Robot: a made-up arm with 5 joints.
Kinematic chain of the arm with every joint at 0, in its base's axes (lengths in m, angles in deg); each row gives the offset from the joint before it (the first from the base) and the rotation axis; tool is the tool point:
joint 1: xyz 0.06 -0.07 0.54 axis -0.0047 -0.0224 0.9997
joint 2: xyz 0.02 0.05 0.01 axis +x
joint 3: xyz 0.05 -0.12 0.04 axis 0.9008 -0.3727 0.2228
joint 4: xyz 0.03 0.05 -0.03 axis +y
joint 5: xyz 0.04 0.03 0 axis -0.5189 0.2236 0.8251
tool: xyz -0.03 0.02 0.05
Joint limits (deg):
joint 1: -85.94..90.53
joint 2: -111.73..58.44
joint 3: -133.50..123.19
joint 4: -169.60..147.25
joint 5: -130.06..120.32
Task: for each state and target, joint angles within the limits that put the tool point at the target. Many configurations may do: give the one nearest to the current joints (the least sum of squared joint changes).
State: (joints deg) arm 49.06 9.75 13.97 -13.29 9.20
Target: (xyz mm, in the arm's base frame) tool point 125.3 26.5 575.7
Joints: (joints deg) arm 45.42 16.43 -15.19 -0.64 8.79
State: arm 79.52 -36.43 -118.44 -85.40 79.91
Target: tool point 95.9 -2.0 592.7
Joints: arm 90.53 -55.16 -77.25 -44.16 79.12
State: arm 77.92 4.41 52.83 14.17 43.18
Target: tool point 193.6 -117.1 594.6
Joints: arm 50.17 38.52 84.35 8.14 42.88
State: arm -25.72 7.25 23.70 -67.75 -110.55
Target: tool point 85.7 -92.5 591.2
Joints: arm -28.73 25.13 34.58 -92.96 -109.38
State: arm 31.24 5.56 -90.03 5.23 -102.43
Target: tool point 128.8 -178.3 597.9
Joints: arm -5.70 -37.68 -119.35 -14.40 -104.47
